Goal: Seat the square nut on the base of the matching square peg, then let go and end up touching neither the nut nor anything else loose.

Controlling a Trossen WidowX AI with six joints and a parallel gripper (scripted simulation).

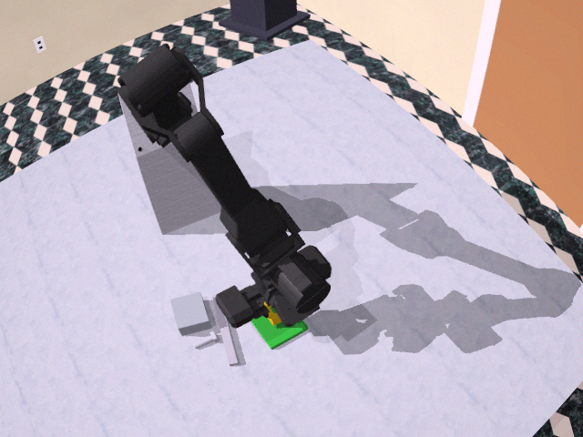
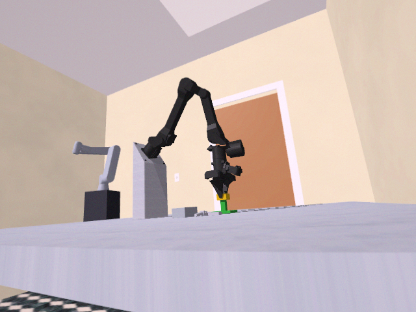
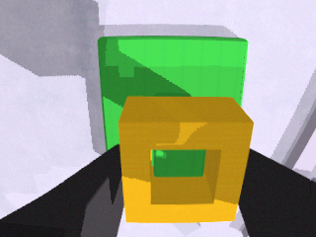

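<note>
The small cube lies 90 mm below my hand, 80 mm behind it and 20 mm to the left of it. The rest, counted from my hand: tile: 100 mm to the left, 90 mm below, 80 mm behind; then long grey bar: 90 mm below, 80 mm to the right, 70 mm behind; then small grey piece: 110 mm to the right, 80 mm below, 70 mm behind.
</note>
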